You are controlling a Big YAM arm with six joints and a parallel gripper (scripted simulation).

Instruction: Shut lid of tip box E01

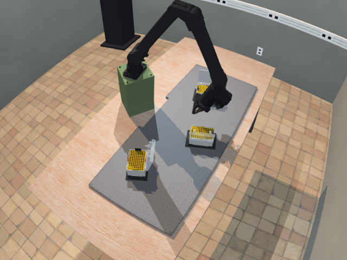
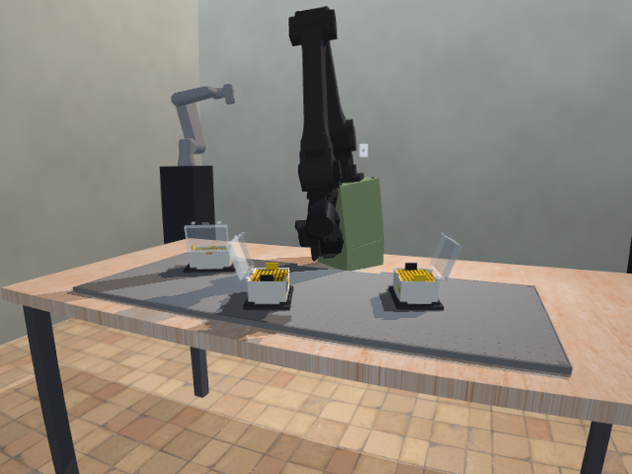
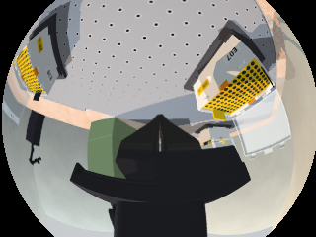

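My hand is 10 cm to the left of the tip box, 8 cm short of it and 2 cm above it. Round my hand: lid: 31 cm to the left, 2 cm behind, 2 cm above.
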